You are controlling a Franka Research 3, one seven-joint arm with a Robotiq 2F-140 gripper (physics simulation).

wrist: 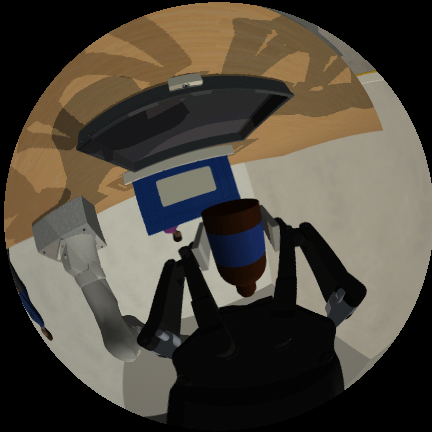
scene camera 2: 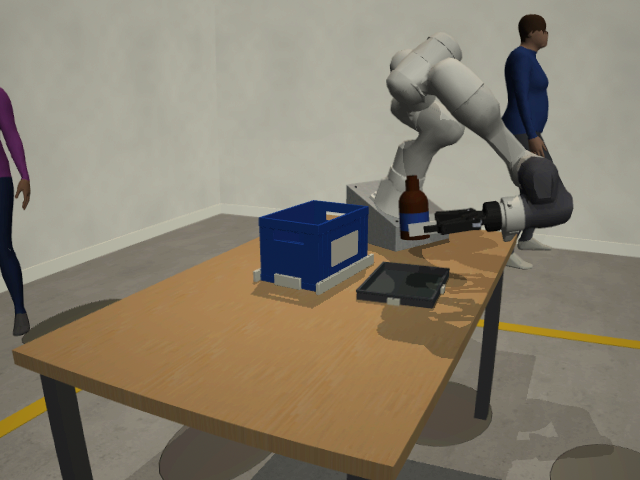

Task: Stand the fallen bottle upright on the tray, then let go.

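Observation:
A brown bottle (scene camera 2: 413, 204) (wrist: 237, 245) with a blue label is upright in the air, its neck up in the scene view. My gripper (scene camera 2: 422, 228) (wrist: 232, 222) reaches in from the side, level, and is shut on the bottle around its lower body, with a pale pad on each side. The black tray (scene camera 2: 395, 298) (wrist: 265, 87) lies flat on the table. The bottle is above tray height and apart from it, with a shadow falling on the tray floor. The bottle's far side is hidden in the scene view.
A blue crate (scene camera 2: 294, 258) (wrist: 227, 175) stands beside the tray, with pale strips around its base on the wooden table (scene camera 2: 206, 356). The grey robot base (scene camera 2: 382, 227) (wrist: 65, 220) is at the table's far end. Two people stand beyond the table.

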